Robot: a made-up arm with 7 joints. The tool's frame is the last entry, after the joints.
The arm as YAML. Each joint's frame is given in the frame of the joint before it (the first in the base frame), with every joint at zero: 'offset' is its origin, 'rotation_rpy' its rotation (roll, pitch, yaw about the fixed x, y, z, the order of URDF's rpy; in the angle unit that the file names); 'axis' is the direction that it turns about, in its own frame. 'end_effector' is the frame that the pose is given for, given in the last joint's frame.
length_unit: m
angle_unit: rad
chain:
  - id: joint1
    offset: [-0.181, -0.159, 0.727]
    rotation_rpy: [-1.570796, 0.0, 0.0]
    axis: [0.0, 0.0, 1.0]
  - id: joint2
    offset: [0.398, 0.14, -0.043]
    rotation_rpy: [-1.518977, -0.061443, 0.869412]
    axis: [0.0, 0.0, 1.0]
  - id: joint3
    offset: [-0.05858, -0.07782, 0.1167]
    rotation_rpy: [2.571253, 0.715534, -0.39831]
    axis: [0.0, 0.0, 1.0]
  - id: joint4
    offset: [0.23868, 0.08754, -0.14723]
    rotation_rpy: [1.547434, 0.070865, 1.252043]
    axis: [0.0, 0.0, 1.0]
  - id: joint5
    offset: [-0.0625, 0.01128, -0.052]
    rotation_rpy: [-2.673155, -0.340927, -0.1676]
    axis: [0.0, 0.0, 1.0]
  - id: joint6
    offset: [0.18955, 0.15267, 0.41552]
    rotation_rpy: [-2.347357, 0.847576, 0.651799]
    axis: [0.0, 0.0, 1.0]
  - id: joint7
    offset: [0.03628, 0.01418, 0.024]
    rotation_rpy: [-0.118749, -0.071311, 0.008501]
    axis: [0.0, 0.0, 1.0]
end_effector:
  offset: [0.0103, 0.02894, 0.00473]
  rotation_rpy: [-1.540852, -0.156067, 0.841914]
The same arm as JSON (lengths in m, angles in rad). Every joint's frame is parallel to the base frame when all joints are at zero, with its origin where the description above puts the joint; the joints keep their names.
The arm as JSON. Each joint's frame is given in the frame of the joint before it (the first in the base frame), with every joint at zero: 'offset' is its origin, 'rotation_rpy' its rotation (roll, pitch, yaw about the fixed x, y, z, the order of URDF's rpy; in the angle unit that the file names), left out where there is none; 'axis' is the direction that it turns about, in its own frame. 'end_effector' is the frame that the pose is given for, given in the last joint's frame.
{"length_unit": "m", "angle_unit": "rad", "chain": [{"id": "joint1", "offset": [-0.181, -0.159, 0.727], "axis": "+y"}, {"id": "joint2", "offset": [0.398, -0.043, -0.14], "axis": [-0.764976, 0.051698, -0.64198]}, {"id": "joint3", "offset": [-0.127, 0.08, -0.024], "axis": [0.023299, 0.205592, 0.97836]}, {"id": "joint4", "offset": [0.196, 0.123, -0.181], "axis": "+x"}, {"id": "joint5", "offset": [-0.052, -0.057, 0.028], "axis": [-0.84092, 0.463811, 0.278807]}, {"id": "joint6", "offset": [-0.351, 0.316, -0.094], "axis": "-y"}, {"id": "joint7", "offset": [0.034, -0.024, -0.019], "axis": [0.045402, -0.990434, 0.130304]}], "end_effector": {"offset": [0.029, -0.002, 0.011], "rotation_rpy": [-0.1052, 0.0179, -0.114]}}
